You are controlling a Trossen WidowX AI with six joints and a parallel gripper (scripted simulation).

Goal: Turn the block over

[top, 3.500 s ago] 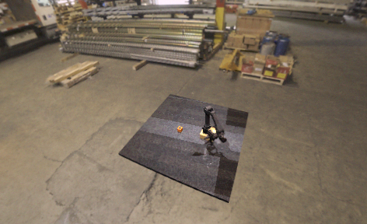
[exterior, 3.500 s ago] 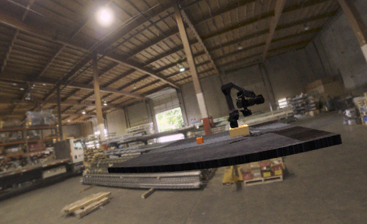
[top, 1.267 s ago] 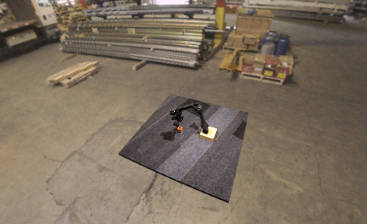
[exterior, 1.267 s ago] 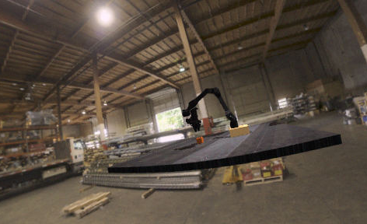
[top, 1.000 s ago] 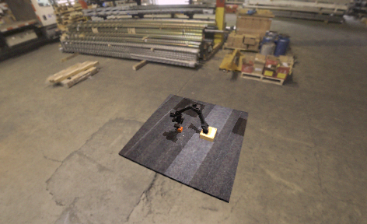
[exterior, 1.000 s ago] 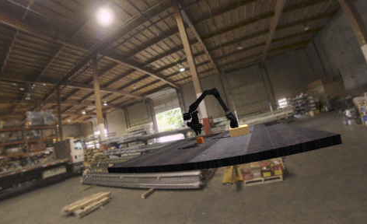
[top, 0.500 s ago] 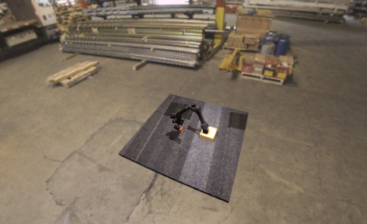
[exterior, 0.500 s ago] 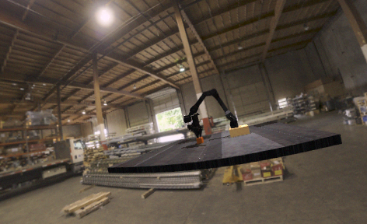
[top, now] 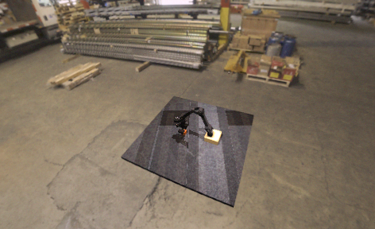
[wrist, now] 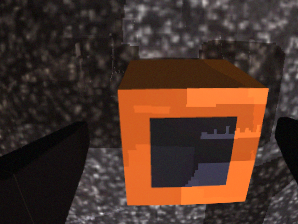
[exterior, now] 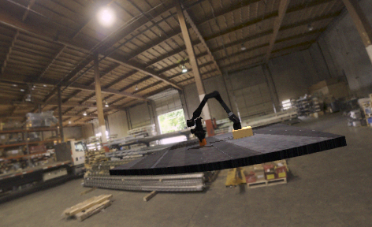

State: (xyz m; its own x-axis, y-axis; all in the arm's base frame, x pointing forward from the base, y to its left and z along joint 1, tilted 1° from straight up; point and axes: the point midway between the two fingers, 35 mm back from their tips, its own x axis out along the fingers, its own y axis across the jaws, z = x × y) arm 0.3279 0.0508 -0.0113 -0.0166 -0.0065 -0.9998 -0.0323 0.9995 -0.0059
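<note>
Now: gripper tip 1 cm below the orange block.
</note>
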